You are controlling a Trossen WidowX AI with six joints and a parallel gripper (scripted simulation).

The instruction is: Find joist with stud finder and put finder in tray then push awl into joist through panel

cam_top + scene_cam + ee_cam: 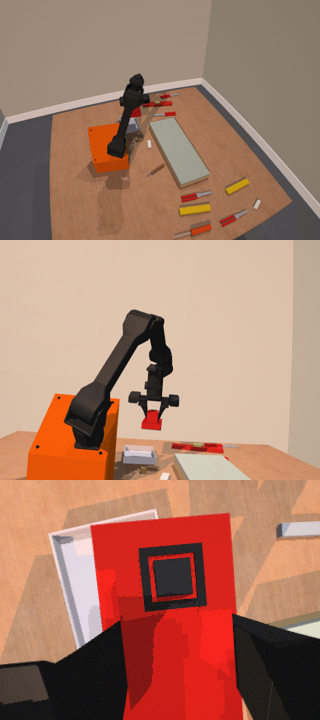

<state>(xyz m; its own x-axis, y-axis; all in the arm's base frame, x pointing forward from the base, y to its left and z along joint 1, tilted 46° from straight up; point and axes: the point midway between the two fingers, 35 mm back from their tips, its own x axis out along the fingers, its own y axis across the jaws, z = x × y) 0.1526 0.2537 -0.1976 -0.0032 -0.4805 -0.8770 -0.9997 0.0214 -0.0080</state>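
Right now the tray is 40 mm behind my gripper tip, 10 mm to the left of it and 140 mm below it. The rest, counted from my gripper tip: small brown cube: 10 mm behind, 150 mm to the right, 140 mm below; red stud finder: 10 mm to the left, 20 mm above; square light: 20 mm to the left, 30 mm above.
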